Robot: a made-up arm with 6 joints. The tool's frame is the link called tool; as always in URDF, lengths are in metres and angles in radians.
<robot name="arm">
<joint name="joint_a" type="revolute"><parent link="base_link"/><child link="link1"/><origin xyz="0.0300 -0.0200 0.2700"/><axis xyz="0 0 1"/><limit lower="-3.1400" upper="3.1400"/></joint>
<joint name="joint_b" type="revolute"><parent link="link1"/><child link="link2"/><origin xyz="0.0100 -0.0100 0.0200"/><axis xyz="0 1 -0.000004"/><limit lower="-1.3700" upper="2.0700"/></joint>
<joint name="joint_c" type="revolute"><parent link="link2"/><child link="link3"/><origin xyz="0.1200 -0.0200 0.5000"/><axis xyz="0 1 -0.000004"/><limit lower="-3.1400" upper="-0.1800"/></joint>
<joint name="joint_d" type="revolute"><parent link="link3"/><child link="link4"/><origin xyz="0.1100 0.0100 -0.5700"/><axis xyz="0 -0.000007 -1"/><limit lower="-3.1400" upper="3.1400"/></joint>
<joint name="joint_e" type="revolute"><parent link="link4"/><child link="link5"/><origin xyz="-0.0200 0.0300 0.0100"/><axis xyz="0 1 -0.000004"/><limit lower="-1.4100" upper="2.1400"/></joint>
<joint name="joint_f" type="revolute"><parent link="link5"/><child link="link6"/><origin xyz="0.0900 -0.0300 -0.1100"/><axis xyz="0 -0.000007 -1"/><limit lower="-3.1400" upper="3.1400"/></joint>
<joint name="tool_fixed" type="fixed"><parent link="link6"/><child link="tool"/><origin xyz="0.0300 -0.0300 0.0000" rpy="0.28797 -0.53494 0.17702"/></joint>
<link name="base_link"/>
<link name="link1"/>
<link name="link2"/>
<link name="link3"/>
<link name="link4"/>
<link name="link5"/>
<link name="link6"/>
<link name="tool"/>
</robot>
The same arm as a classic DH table. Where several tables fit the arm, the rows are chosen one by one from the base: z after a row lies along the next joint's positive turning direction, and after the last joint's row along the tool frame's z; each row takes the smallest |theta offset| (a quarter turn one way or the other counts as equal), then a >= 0, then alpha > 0; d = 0 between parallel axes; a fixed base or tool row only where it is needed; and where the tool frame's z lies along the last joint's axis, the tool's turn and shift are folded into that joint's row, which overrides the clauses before.
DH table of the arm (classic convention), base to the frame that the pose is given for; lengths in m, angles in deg. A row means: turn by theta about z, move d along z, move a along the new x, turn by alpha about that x. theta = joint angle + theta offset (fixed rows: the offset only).
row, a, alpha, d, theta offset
base (fixed), 0.0361, 0, 0, -33.69
joint_a, 0.01, -90, 0.29, 33.69
joint_b, 0.5142, 0, 0, -76.5
joint_c, 0.11, -90, -0.02, 76.5
joint_d, -0.02, 90, 0.56, 0
joint_e, 0.09, -90, 0, 0
joint_f, 0.0423, -145.58, 0.1049, 49.7
tool (fixed), 0, 0, -0.0061, 64.39
Joint limits (deg, base to tool): -179.91..179.91 -78.5..118.6 -179.91..-10.31 -179.91..179.91 -80.79..122.61 -179.91..179.91

